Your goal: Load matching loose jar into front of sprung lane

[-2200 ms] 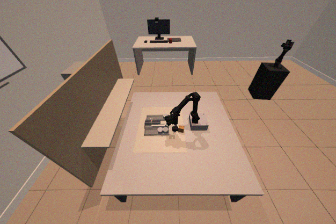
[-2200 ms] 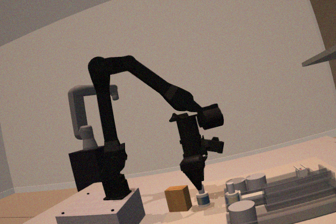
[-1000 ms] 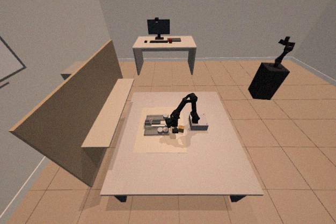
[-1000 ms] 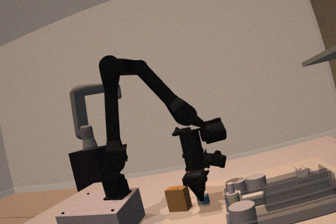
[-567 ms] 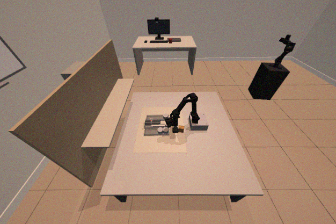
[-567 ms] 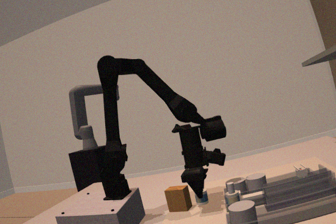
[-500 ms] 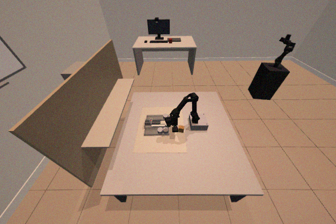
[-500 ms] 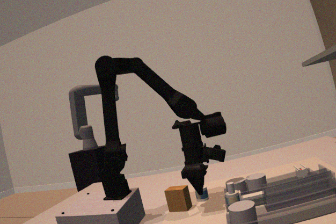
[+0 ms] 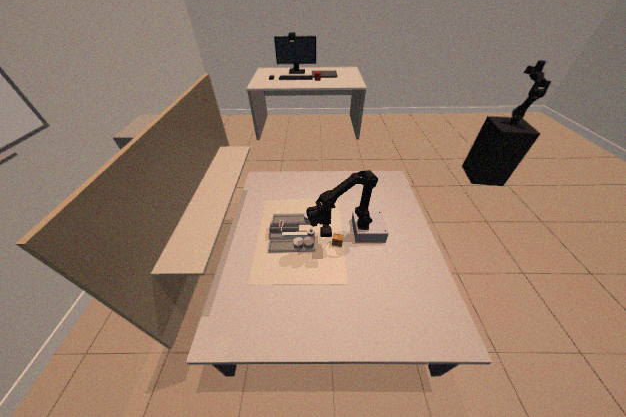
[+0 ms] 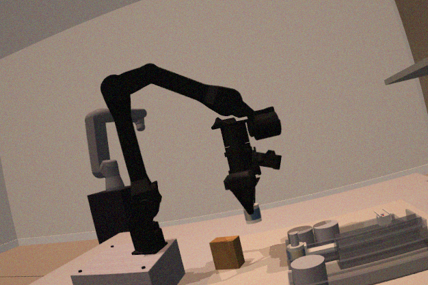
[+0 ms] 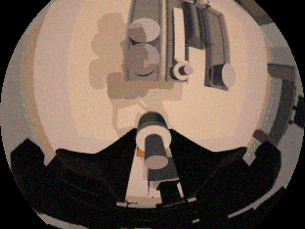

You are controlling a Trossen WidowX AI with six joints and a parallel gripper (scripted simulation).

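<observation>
Now: gripper tip 8 cm past the orange-brown block, 1 cm to the left of it and 9 cm above it. The rest, counted from my gripper tip: grey rack (24 cm ahead, 5 cm to the right, 10 cm below); then wooden shelf (60 cm ahead, 2 cm to the left, 24 cm above); then pusher plate (20 cm ahead, 6 cm to the right, 7 cm below).
</observation>
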